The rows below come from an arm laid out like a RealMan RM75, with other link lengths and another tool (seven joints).
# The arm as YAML. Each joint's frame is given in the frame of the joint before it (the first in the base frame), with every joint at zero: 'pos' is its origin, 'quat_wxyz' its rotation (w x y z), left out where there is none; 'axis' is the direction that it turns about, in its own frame. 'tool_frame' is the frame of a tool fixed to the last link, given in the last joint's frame.
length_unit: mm
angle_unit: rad
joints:
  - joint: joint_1
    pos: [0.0, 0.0, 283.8]
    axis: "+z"
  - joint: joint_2
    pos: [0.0, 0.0, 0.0]
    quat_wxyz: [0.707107, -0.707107, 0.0, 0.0]
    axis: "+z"
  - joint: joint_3
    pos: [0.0, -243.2, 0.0]
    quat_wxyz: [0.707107, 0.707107, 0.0, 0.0]
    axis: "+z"
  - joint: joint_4
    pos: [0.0, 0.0, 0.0]
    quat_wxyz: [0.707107, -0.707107, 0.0, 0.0]
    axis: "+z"
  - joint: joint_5
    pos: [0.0, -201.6, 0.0]
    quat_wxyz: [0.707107, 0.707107, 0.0, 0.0]
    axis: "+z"
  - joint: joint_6
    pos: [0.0, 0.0, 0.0]
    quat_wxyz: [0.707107, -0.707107, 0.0, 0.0]
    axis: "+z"
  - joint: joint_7
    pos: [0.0, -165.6, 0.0]
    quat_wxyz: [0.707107, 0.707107, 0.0, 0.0]
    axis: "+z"
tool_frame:
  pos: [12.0, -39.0, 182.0]
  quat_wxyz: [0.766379, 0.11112, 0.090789, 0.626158]
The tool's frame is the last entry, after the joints.
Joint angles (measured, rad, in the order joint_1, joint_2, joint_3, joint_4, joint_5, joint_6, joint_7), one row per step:
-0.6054, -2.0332, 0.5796, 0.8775, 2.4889, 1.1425, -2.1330
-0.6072, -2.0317, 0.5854, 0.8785, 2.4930, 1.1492, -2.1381
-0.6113, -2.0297, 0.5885, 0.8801, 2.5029, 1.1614, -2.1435
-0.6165, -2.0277, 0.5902, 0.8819, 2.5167, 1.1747, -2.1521
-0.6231, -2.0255, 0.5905, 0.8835, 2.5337, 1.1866, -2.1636
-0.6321, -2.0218, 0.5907, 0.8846, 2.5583, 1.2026, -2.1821
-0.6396, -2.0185, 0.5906, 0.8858, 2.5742, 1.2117, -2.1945
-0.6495, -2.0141, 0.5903, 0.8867, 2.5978, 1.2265, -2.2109
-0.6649, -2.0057, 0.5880, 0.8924, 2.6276, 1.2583, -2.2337
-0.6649, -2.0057, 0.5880, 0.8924, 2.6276, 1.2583, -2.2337
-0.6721, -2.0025, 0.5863, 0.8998, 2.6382, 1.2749, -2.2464
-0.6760, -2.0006, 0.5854, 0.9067, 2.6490, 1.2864, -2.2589
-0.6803, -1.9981, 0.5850, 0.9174, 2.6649, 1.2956, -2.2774
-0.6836, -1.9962, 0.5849, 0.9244, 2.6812, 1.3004, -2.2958
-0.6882, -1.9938, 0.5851, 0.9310, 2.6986, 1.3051, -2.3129
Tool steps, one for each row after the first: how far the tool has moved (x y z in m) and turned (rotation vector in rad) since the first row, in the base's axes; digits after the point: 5 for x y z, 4 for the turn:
0.00087, -0.00111, -0.00171, -0.0094, 0.0019, -0.0006
0.00176, -0.00298, -0.00384, -0.0235, 0.0055, -0.0010
0.00204, -0.00524, -0.00590, -0.0384, 0.0094, 0.0017
0.00164, -0.00721, -0.00725, -0.0517, 0.0144, 0.0073
0.00015, -0.01033, -0.00879, -0.0693, 0.0209, 0.0188
-0.00036, -0.01121, -0.00856, -0.0782, 0.0265, 0.0252
-0.00165, -0.01354, -0.00892, -0.0935, 0.0346, 0.0353
-0.00104, -0.01692, -0.00844, -0.1170, 0.0423, 0.0464
-0.00104, -0.01692, -0.00844, -0.1170, 0.0423, 0.0464
0.00076, -0.01756, -0.00721, -0.1241, 0.0430, 0.0506
0.00055, -0.01870, -0.00580, -0.1283, 0.0451, 0.0581
-0.00112, -0.01906, -0.00195, -0.1276, 0.0518, 0.0701
-0.00402, -0.01979, 0.00129, -0.1260, 0.0584, 0.0848
-0.00668, -0.02015, 0.00486, -0.1247, 0.0673, 0.0978

